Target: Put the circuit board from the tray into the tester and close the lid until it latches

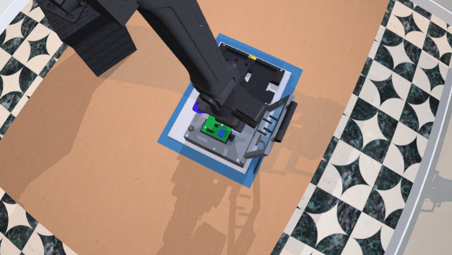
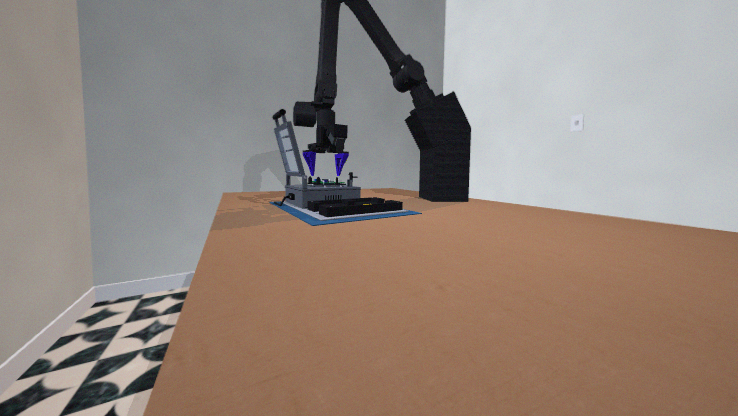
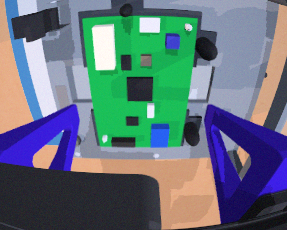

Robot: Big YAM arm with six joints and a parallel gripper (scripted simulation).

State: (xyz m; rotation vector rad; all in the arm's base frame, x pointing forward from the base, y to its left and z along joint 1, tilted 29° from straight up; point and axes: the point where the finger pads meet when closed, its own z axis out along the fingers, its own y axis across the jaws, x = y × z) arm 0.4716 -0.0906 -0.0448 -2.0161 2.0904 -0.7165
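Now: hand 10 mm to the right of the green circuit board and 30 mm above it. From my hand the other things lie so: black plate: 10 mm ahead, 10 mm to the left, 30 mm below; then tester: 30 mm ahead, 40 mm to the left, 10 mm above; then dark latch hook: 60 mm behind, 70 mm to the left, 10 mm below.
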